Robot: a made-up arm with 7 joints.
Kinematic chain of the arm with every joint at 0, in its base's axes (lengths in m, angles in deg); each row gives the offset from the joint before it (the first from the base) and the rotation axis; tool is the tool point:
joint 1: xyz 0 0 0 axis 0 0.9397 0.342
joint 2: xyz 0 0 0 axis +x
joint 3: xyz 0 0 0 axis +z
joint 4: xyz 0.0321 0 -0.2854 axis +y
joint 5: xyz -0.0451 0 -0.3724 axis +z
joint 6: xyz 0 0 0 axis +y
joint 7: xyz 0 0 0 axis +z
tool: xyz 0 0 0
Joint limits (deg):
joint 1: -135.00..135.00
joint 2: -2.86..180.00
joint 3: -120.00..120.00
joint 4: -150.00..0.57
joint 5: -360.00..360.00
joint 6: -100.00..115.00
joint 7: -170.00..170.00
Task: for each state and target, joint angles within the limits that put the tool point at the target. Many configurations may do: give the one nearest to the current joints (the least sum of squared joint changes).
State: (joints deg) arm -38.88 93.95 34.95 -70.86 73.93 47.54 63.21
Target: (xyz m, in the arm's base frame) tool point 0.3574 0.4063 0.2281
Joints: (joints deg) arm -32.94 78.82 20.27 -68.95 73.93 47.54 63.21
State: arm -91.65 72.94 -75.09 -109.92 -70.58 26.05 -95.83
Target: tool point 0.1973 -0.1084 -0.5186
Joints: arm -37.06 31.22 -107.24 -76.74 -70.58 26.05 -95.83
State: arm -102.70 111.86 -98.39 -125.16 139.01 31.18 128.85
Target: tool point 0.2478 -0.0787 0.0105
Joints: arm -104.66 97.02 -95.99 -149.51 139.01 31.18 128.85
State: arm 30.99 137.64 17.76 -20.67 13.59 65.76 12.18
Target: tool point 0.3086 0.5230 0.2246
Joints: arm 39.02 126.42 12.76 -37.86 13.59 65.76 12.18
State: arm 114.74 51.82 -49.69 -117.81 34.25 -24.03 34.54
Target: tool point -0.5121 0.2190 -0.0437
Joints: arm 112.42 75.34 -38.94 -78.95 34.25 -24.03 34.54
